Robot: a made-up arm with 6 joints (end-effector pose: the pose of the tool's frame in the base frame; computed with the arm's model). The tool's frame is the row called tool.
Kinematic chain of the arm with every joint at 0, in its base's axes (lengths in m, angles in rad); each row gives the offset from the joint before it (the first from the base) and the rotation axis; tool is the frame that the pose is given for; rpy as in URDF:
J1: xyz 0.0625 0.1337 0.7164 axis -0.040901 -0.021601 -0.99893
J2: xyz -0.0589 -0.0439 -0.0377 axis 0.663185 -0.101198 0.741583
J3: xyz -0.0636 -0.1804 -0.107 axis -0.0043 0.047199 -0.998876
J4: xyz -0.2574 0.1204 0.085 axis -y
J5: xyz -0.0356 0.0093 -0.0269 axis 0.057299 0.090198 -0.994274
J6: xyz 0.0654 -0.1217 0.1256 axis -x
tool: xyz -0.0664 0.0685 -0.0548 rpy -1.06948 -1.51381 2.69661
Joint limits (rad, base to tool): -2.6..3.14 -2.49..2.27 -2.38..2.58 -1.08..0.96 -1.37..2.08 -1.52..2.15
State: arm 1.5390 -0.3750 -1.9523 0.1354 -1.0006 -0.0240
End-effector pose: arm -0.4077 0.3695 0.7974 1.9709 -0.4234 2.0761
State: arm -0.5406 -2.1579 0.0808 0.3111 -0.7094 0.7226
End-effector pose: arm -0.1877 0.2574 0.5629 -0.5439 0.5730 1.1396
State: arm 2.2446 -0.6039 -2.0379 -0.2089 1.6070 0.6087
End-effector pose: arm -0.1477 0.7143 0.8751 0.0112 -0.4125 -0.7213
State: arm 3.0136 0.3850 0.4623 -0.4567 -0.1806 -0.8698
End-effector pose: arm 0.3268 0.2928 0.7332 -1.7559 -2.3839 -0.6447
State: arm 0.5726 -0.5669 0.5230 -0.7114 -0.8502 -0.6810
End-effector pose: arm -0.0779 0.3086 0.7310 1.0802 -1.9456 -0.0583
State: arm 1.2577 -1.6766 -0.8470 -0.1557 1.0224 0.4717
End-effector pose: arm 0.1959 0.6689 0.7809 -0.5236 0.1227 -0.9809
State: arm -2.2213 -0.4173 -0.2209 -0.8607 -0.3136 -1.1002
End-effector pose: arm 0.3182 -0.0935 0.7765 2.1570 1.1430 0.9301
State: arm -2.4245 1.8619 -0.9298 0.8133 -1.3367 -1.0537
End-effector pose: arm 0.0134 0.3989 0.1958 0.5947 -0.2167 1.7049
